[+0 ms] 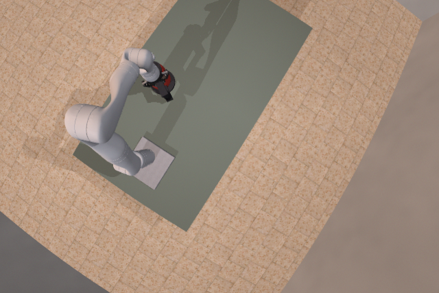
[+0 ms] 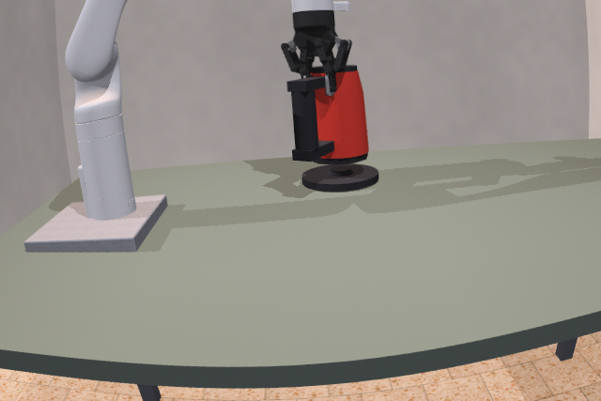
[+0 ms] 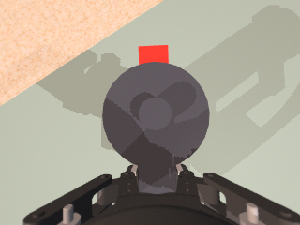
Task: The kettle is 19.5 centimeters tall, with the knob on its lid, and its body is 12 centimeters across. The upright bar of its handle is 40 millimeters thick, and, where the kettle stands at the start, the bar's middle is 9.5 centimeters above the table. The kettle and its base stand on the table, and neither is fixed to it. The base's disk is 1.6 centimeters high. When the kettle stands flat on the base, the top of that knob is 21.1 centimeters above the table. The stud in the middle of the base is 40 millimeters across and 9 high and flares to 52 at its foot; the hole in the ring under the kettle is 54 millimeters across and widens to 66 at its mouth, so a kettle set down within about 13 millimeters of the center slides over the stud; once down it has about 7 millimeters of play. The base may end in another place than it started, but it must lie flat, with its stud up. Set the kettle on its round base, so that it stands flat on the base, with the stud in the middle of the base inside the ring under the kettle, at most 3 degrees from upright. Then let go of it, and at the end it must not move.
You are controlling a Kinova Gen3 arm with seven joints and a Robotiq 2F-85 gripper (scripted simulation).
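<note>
Now: hand 1 cm short of the red kettle, 2 cm to the right of it and 5 cm above it. The rest, counted from my hand: black round base (3 cm ahead, 6 cm to the left, 18 cm below).
</note>
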